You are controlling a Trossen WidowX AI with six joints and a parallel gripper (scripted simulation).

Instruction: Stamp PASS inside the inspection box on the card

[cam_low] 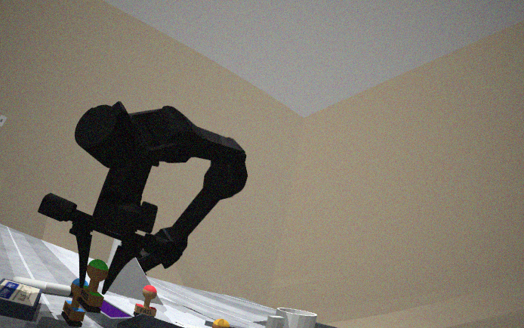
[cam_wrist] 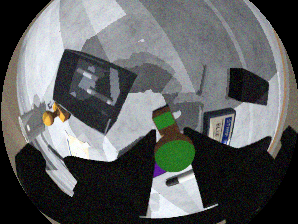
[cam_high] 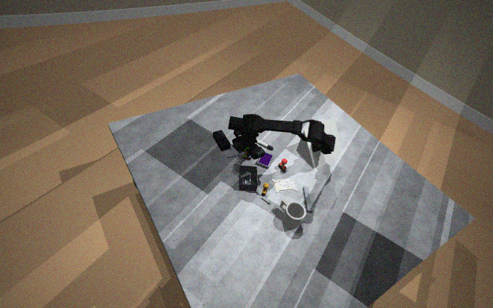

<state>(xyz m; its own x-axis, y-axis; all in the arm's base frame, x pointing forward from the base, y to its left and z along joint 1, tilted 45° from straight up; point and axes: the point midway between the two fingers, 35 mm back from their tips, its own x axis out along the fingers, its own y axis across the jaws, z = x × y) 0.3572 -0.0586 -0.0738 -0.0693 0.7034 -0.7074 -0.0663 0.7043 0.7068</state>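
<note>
Right now my gripper tip is 10 cm past the purple ink pad, 6 cm above it and 3 cm to the right of it. The rest, counted from my gripper tip: blue-labelled box: 10 cm to the right, 5 cm below, 4 cm behind; green-knobbed stamp: right at my gripper tip; blue-knobbed stamp: 4 cm below, 4 cm behind, 2 cm to the right.
</note>
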